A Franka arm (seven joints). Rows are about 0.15 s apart.
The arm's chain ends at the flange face. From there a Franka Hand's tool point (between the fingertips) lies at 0.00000 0.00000 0.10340 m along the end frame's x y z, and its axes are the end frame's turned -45 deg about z.
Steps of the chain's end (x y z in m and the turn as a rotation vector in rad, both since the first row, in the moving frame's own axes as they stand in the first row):
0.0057 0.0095 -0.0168 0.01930 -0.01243 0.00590
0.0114 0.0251 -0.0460 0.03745 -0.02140 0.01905
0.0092 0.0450 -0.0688 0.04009 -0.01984 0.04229
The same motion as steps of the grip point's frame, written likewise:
-0.0022 0.0084 -0.0168 0.02244 0.00486 0.00590
-0.0085 0.0215 -0.0461 0.04161 0.01135 0.01905
-0.0237 0.0340 -0.0689 0.04238 0.01432 0.04229

